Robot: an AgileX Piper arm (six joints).
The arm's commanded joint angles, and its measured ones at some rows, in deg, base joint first. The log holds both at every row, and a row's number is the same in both.
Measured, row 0:
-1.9, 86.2, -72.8, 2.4, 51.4, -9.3
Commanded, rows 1 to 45:
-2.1, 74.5, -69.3, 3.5, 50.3, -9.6
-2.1, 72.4, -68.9, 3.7, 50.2, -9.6
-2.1, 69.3, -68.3, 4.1, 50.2, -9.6
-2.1, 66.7, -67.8, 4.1, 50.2, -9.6
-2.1, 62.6, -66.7, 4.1, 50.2, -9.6
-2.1, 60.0, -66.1, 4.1, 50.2, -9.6
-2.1, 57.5, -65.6, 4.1, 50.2, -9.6
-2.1, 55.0, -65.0, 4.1, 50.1, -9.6
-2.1, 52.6, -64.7, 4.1, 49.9, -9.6
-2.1, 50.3, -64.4, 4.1, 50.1, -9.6
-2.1, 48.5, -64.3, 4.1, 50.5, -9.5
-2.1, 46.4, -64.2, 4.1, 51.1, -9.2
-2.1, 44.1, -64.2, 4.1, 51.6, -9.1
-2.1, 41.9, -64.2, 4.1, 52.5, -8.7
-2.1, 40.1, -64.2, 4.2, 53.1, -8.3
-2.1, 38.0, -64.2, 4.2, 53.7, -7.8
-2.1, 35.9, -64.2, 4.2, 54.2, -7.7
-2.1, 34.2, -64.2, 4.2, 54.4, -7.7
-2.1, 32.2, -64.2, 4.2, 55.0, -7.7
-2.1, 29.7, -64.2, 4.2, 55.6, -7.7
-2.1, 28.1, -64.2, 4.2, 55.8, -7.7
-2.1, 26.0, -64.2, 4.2, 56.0, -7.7
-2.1, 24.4, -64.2, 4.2, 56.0, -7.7
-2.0, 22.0, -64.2, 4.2, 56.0, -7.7
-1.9, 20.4, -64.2, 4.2, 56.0, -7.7
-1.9, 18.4, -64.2, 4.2, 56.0, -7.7
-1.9, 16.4, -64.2, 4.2, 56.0, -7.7
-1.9, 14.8, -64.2, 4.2, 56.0, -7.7
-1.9, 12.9, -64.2, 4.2, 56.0, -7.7
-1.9, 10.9, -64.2, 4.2, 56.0, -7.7
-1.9, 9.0, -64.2, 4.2, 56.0, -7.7
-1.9, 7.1, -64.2, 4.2, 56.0, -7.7
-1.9, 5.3, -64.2, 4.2, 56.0, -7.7
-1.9, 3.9, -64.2, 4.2, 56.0, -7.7
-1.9, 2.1, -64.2, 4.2, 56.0, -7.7
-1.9, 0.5, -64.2, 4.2, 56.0, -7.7
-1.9, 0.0, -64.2, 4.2, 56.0, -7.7
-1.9, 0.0, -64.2, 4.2, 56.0, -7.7
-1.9, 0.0, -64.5, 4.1, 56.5, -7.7
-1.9, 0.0, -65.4, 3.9, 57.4, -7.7
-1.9, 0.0, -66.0, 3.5, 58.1, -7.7
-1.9, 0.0, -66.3, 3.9, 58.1, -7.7
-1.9, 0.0, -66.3, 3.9, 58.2, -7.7
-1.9, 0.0, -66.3, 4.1, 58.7, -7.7
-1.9, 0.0, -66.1, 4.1, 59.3, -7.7
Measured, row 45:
-1.9, 0.0, -65.9, 4.2, 57.5, -7.9
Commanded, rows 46 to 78:
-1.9, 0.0, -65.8, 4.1, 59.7, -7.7
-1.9, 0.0, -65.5, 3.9, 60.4, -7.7
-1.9, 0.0, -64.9, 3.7, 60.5, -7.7
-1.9, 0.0, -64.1, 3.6, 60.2, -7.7
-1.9, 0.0, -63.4, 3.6, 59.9, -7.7
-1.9, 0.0, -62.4, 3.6, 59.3, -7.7
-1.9, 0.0, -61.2, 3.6, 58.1, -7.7
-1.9, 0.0, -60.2, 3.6, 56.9, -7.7
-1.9, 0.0, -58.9, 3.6, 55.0, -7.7
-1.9, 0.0, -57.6, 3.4, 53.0, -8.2
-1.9, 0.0, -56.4, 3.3, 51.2, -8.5
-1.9, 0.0, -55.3, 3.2, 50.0, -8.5
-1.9, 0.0, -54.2, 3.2, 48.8, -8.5
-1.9, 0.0, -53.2, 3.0, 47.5, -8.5
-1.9, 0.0, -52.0, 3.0, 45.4, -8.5
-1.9, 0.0, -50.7, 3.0, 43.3, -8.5
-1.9, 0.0, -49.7, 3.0, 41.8, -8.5
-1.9, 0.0, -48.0, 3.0, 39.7, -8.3
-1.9, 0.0, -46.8, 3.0, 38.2, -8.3
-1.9, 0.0, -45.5, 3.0, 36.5, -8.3
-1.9, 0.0, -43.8, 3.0, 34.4, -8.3
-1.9, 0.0, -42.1, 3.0, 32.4, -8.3
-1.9, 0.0, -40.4, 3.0, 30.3, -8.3
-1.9, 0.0, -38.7, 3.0, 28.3, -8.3
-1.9, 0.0, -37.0, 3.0, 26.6, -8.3
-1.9, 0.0, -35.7, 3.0, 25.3, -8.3
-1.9, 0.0, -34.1, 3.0, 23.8, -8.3
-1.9, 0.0, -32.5, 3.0, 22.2, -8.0
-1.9, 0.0, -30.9, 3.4, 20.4, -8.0
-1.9, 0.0, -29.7, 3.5, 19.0, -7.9
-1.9, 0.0, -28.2, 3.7, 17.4, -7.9
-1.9, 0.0, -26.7, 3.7, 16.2, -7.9
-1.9, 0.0, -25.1, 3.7, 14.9, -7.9
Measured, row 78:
-1.9, 0.3, -30.1, 3.4, 20.9, -8.0
